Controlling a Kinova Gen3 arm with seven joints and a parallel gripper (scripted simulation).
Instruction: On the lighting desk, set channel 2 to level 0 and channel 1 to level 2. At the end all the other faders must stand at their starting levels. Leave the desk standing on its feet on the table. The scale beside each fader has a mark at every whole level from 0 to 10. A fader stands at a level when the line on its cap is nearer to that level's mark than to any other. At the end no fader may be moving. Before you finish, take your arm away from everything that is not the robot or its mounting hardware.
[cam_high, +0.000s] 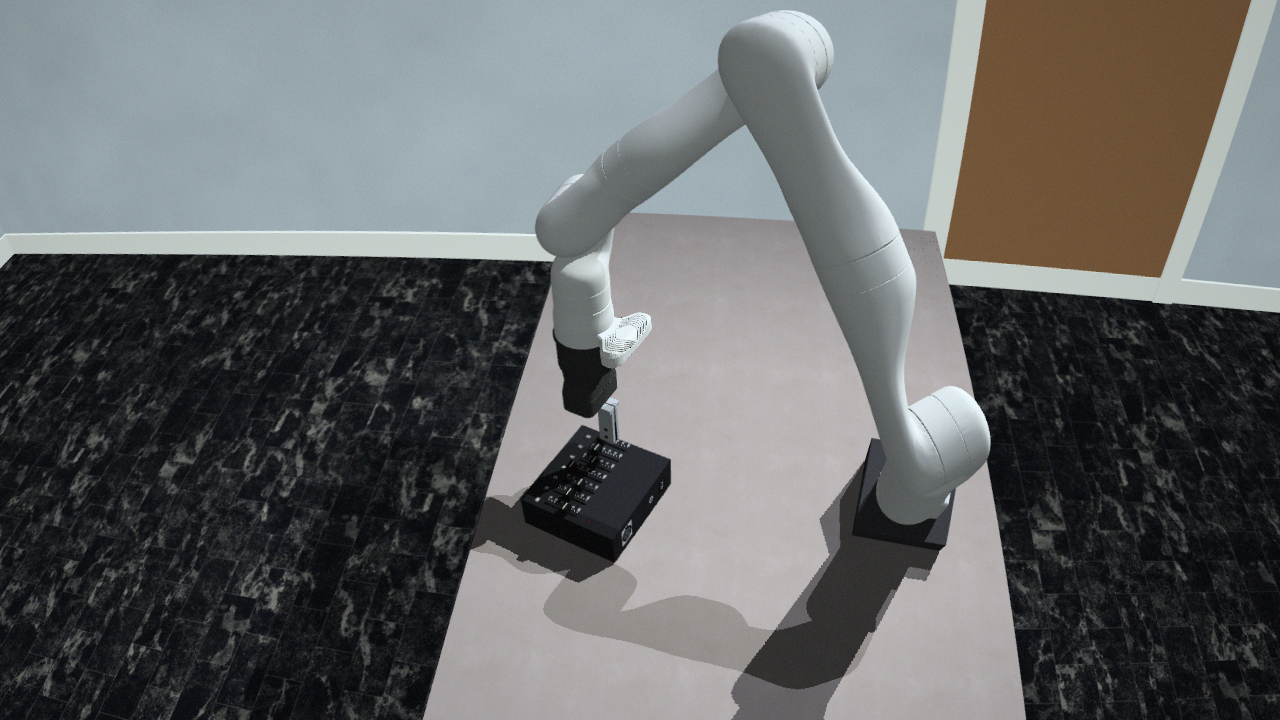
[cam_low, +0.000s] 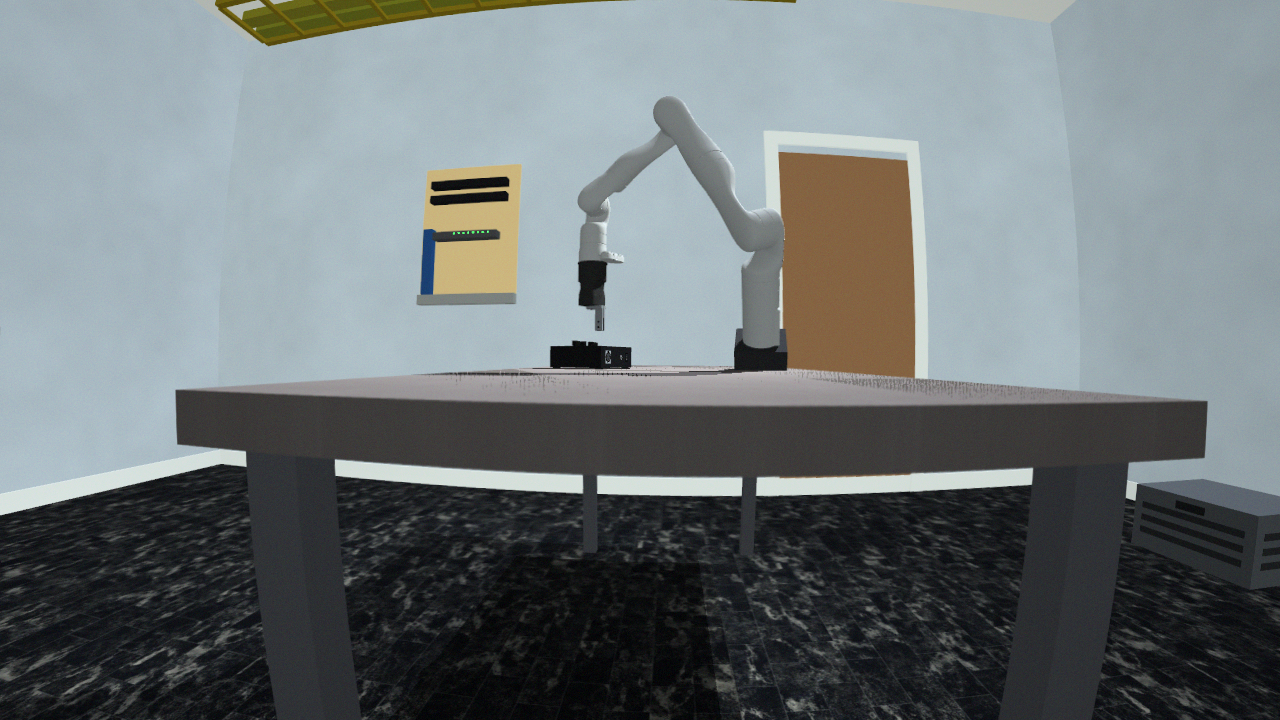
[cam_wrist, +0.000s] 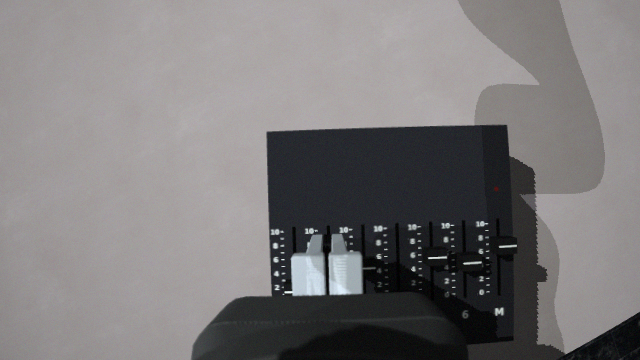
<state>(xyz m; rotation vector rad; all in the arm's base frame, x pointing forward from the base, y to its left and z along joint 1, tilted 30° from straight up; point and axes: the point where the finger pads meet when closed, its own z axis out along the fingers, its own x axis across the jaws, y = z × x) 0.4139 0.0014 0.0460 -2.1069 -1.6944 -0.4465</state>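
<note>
Now: hand 2 cm short of the channel 2 cap and 5 cm above it. Round my hand: channel 3 cap: 2 cm ahead, 2 cm to the left, 5 cm below; channel 4 cap: 4 cm ahead, 4 cm to the left, 5 cm below; channel 1 cap: 2 cm ahead, 3 cm to the right, 5 cm below.
</note>
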